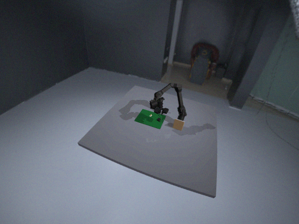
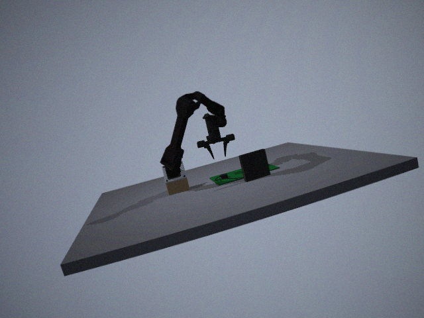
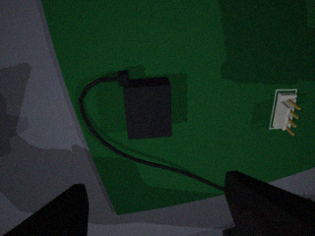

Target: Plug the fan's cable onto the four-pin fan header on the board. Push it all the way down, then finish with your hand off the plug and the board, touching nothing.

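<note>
Right now my gripper tip is 90 mm above the fan plug and 10 mm to the left of it. From my gripper tip the other things lie so: green board 120 mm below, 100 mm ahead; dark square fan 190 mm to the right, 120 mm ahead, 50 mm below.
</note>
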